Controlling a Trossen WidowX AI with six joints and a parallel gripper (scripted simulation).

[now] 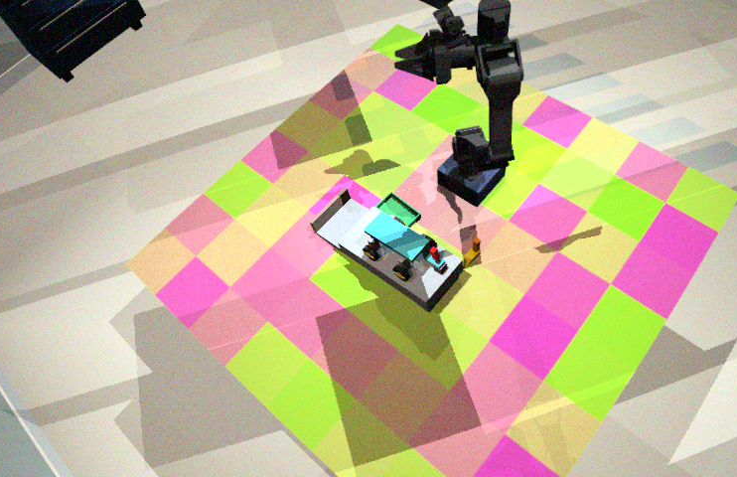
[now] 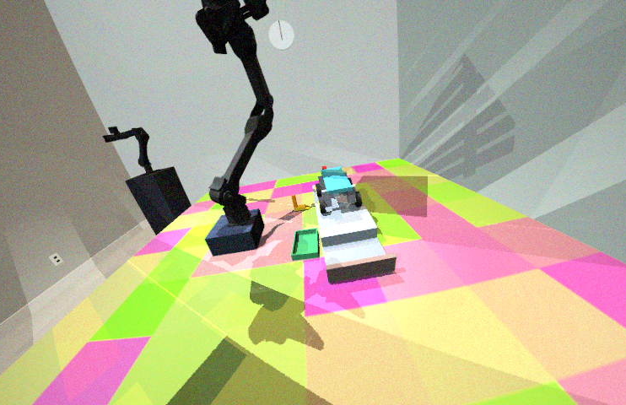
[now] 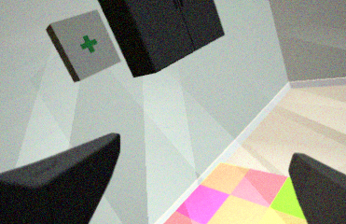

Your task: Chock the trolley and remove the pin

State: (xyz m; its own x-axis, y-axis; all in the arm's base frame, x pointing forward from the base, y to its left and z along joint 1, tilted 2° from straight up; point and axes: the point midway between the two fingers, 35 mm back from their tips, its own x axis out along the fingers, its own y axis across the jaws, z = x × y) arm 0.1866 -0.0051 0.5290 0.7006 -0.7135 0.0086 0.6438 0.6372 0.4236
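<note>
Now: gripper tip 580 mm above the yellow chock, 200 mm to the right of it and 20 mm past it. From my gripper tip the other things lie so: red-headed stop pin (470 mm below, 180 mm to the left, 100 mm ahead); trolley (490 mm below, 120 mm ahead, 80 mm to the left).
</note>
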